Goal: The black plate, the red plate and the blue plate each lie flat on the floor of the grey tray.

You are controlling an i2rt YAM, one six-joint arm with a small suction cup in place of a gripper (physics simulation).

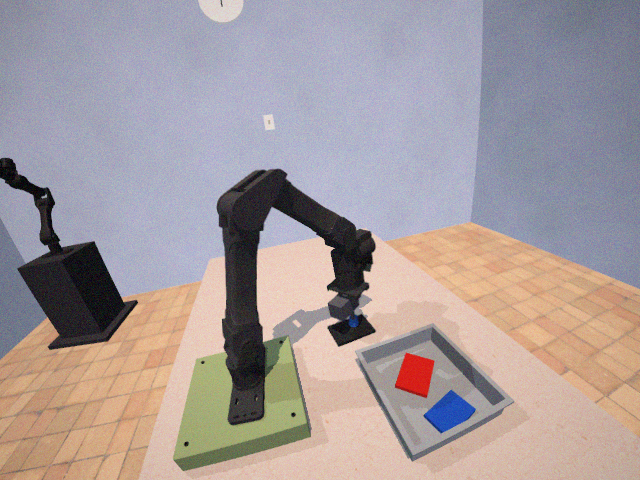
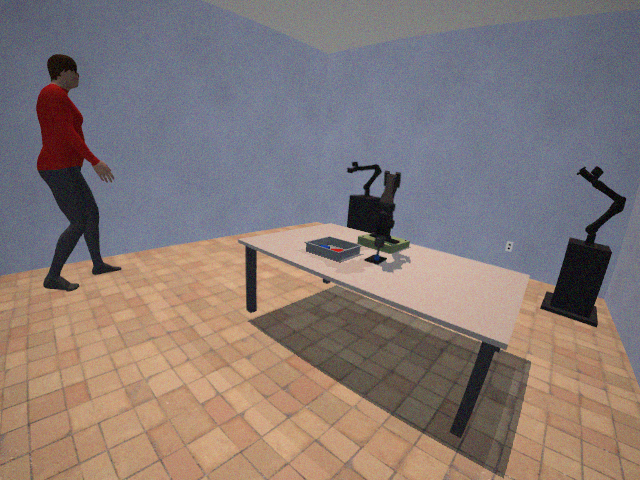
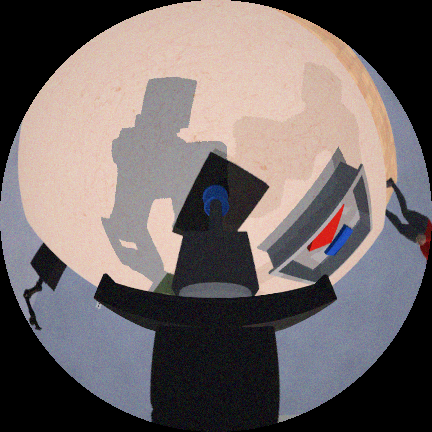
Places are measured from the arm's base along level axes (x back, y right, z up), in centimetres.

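Pixels of known places: end effector, tool point: (image 1: pixel 354 325) (image 2: pixel 376 260) (image 3: pixel 215 193); arm's base, origin of the base link: (image 1: pixel 249 380).
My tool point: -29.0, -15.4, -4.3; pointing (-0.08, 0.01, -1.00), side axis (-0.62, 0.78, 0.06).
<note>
For each thing: its top centre in the pictures, then the offset to it from my tool point, as dx, dy, dz.
- black plate, middle of its top: (image 3: pixel 217 210) (image 1: pixel 350 328) (image 2: pixel 376 258) +1.5, +1.4, +0.4
- grey tray's, middle of its top: (image 3: pixel 340 247) (image 1: pixel 426 374) (image 2: pixel 333 243) -8.7, +24.4, +4.5
- red plate, middle of its top: (image 3: pixel 327 228) (image 1: pixel 415 372) -8.6, +20.8, +0.8
- blue plate, middle of its top: (image 1: pixel 450 411) (image 3: pixel 340 242) -10.5, +31.5, +0.8
The black plate (image 1: pixel 347 333) (image 3: pixel 241 189) lies flat on the table just behind the grey tray's (image 1: pixel 385 369) (image 2: pixel 328 253) (image 3: pixel 314 209) back left corner, outside it. My suction cup (image 1: pixel 353 321) (image 3: pixel 215 199) (image 2: pixel 377 257) stands right over the plate's middle, with suction off; I cannot tell whether it still touches the plate. The red plate (image 1: pixel 415 374) (image 3: pixel 330 229) and the blue plate (image 1: pixel 450 410) (image 3: pixel 338 240) lie flat on the tray's floor, the red one further back, the blue one near the front right.
My arm stands on a green base block (image 1: pixel 209 429) at the table's front left. The table's right edge runs close past the tray. A black stand (image 1: pixel 94 295) is on the floor to the left. A person (image 2: pixel 87 214) stands far off.
</note>
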